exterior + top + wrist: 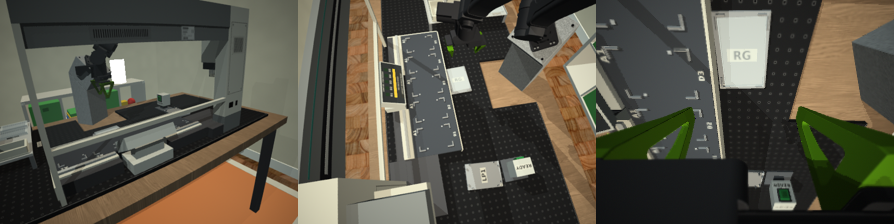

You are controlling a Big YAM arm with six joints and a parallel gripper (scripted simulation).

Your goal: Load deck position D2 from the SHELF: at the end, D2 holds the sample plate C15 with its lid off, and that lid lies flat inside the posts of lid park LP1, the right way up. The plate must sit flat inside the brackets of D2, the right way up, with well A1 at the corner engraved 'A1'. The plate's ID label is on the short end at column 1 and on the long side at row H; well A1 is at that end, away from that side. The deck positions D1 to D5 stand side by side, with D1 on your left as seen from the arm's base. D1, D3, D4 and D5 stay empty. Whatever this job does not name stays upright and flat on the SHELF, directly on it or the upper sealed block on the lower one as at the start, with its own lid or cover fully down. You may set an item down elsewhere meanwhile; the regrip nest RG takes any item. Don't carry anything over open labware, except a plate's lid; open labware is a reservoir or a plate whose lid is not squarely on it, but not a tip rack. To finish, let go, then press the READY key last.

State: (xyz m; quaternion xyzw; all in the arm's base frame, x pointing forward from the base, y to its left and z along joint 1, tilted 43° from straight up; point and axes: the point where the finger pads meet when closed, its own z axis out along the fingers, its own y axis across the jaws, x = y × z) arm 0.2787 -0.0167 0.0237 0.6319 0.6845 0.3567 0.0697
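Now: the clear plate lid 200 mm below my hand. Round my hand: cream reservoir: 400 mm to the right, 140 mm below, 120 mm ahead; then regrip nest RG: 210 mm below; then shelf label: 340 mm to the right, 210 mm below, 60 mm behind.
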